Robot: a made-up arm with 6 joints.
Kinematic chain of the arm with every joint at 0, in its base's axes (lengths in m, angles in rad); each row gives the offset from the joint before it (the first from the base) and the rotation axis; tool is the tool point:
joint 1: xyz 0 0 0.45 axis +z
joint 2: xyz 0.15 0 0 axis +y
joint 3: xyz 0 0 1.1 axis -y
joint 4: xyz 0 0 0.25 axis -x
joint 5: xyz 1 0 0 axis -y
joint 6: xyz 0.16 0 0 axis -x
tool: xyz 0 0 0
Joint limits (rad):
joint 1: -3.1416..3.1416
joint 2: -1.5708..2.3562
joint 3: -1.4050..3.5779
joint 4: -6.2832..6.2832
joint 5: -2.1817..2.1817
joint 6: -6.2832..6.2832
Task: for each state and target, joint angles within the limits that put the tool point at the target. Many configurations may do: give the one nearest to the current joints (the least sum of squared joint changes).
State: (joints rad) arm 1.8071 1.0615 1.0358 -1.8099 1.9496 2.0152
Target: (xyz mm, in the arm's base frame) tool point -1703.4 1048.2 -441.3
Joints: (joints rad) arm 2.6666 1.8243 0.9376 -1.7950 1.7627 2.0152
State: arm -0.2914 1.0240 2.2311 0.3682 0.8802 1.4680
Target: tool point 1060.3 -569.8 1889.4
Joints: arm -0.5297 1.3072 2.5550 0.3398 0.9712 1.4680
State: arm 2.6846 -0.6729 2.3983 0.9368 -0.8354 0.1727
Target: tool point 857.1 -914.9 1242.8
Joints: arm 2.2431 -0.2919 2.9271 0.9387 -0.8959 0.1727
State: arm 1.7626 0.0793 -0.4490 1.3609 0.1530 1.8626
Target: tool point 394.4 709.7 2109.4
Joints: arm 1.0577 -0.3255 0.0082 1.3581 0.0306 1.8626
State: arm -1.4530 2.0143 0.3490 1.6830 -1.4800 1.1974
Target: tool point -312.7 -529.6 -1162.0
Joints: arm -1.8417 2.2190 -0.0292 1.6133 -1.5090 1.1974
